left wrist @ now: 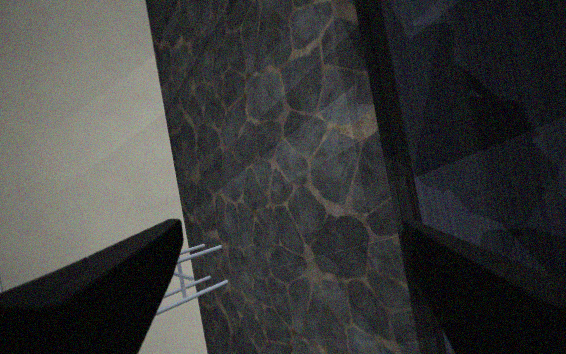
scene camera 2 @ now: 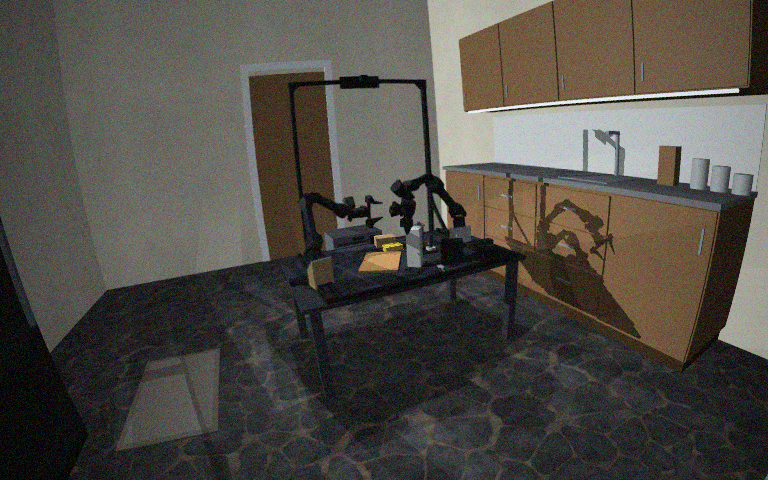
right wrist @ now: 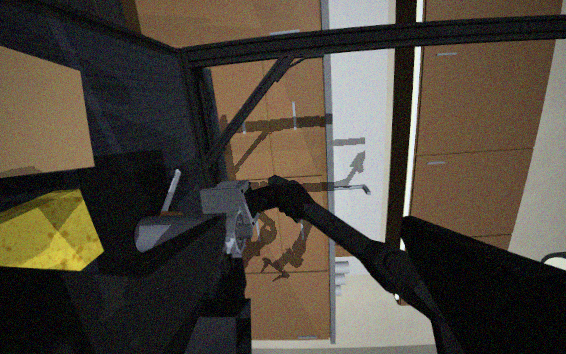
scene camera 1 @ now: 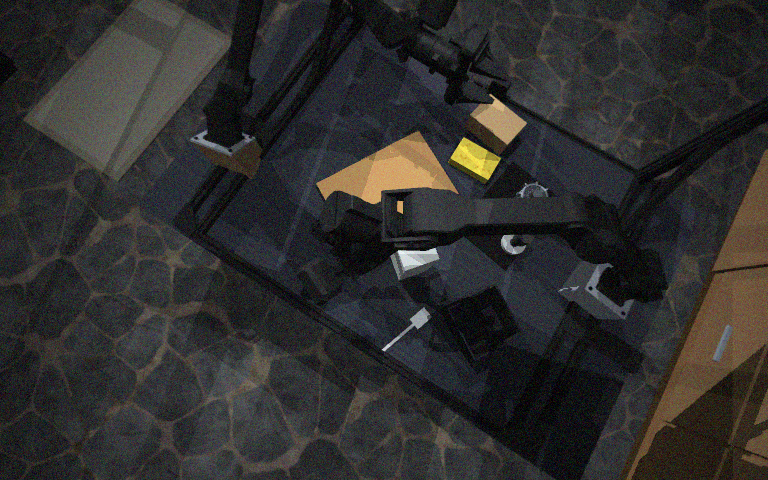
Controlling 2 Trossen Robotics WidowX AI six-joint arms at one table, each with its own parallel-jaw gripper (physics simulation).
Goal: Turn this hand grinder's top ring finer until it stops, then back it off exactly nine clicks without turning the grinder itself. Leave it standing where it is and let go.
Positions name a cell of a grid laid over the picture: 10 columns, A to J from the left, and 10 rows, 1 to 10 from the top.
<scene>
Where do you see a tan box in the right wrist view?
A4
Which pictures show the orange mat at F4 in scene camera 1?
Scene camera 2 and scene camera 1 only.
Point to a black tray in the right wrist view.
D9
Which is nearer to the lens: the orange mat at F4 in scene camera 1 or the black tray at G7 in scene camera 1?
The black tray.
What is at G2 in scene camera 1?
The right gripper.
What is the right gripper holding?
Nothing.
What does the black tray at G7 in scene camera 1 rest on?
The table.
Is the left gripper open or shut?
Open.
</scene>
